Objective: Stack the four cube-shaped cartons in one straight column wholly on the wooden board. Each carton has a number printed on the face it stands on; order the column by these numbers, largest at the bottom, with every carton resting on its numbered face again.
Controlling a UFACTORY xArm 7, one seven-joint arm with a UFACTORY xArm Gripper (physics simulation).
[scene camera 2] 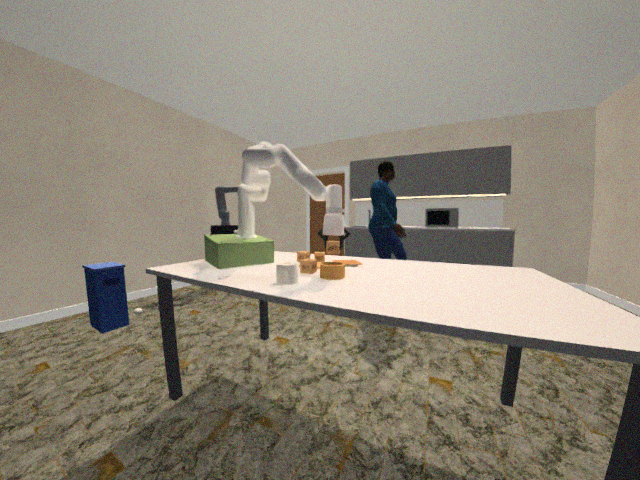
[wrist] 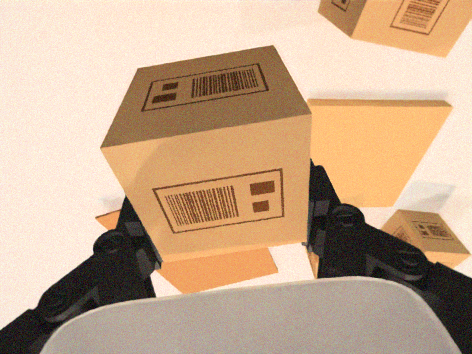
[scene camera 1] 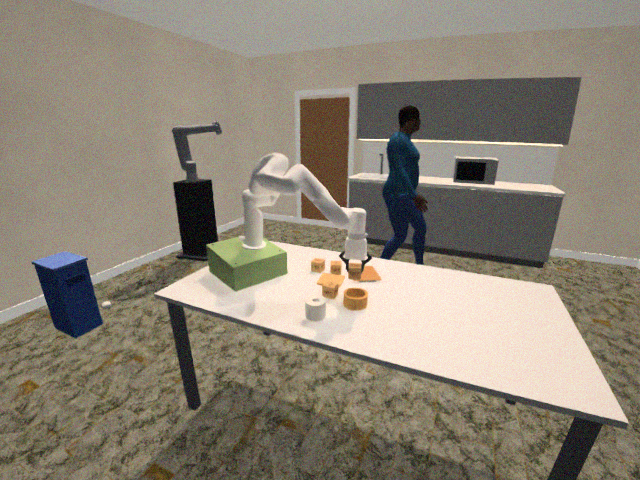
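Pixels of known places: gripper, fingertip midpoint: [scene camera 2: 333,249] [wrist: 225,171] [scene camera 1: 354,271]; arm's base at its link origin: [scene camera 2: 246,237] [scene camera 1: 253,245].
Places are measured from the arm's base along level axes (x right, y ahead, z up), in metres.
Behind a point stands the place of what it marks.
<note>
My gripper [scene camera 1: 355,267] {x 0.122, y 0.567, z -0.042 m} [scene camera 2: 333,246] {x 0.122, y 0.567, z -0.042 m} [wrist: 225,171] {x 0.122, y 0.567, z -0.042 m} is shut on a brown cube-shaped carton [scene camera 1: 354,272] {x 0.172, y 0.572, z -0.023 m} [scene camera 2: 332,248] {x 0.172, y 0.572, z -0.032 m} [wrist: 210,145] {x 0.168, y 0.572, z -0.001 m}, held above the table. Barcode labels show on two of its faces. The tan wooden board [scene camera 1: 330,279] {x 0.049, y 0.437, z -0.133 m} [wrist: 370,150] {x 0.059, y 0.433, z -0.133 m} lies beside it, to the right in the wrist view, with no carton on it. A carton [scene camera 1: 330,290] {x 0.222, y 0.471, z -0.102 m} [scene camera 2: 308,266] {x 0.223, y 0.474, z -0.111 m} [wrist: 405,20] {x 0.176, y 0.473, z -0.087 m} stands in front of the board. Another carton [scene camera 1: 336,267] {x -0.039, y 0.452, z -0.102 m} [scene camera 2: 319,256] {x -0.040, y 0.450, z -0.105 m} stands behind it, and one more carton [scene camera 1: 317,265] {x -0.044, y 0.346, z -0.103 m} [scene camera 2: 302,255] {x -0.044, y 0.346, z -0.104 m} stands farther left. Undersides and printed numbers are hidden.
A thin orange sheet [scene camera 1: 370,274] {x -0.061, y 0.633, z -0.134 m} [scene camera 2: 349,262] {x -0.055, y 0.618, z -0.134 m} [wrist: 225,272] {x -0.142, y 0.570, z -0.140 m} lies partly under the held carton in the wrist view. An orange round ring-like container [scene camera 1: 355,304] {x 0.298, y 0.595, z -0.115 m} [scene camera 2: 332,271] {x 0.297, y 0.601, z -0.110 m} and a pale cylinder [scene camera 1: 315,311] {x 0.416, y 0.448, z -0.098 m} [scene camera 2: 286,274] {x 0.415, y 0.453, z -0.106 m} stand nearer the front. The green base block [scene camera 1: 248,268] {x 0.201, y 0.059, z -0.044 m} [scene camera 2: 239,251] {x 0.176, y 0.076, z -0.063 m} is at left.
</note>
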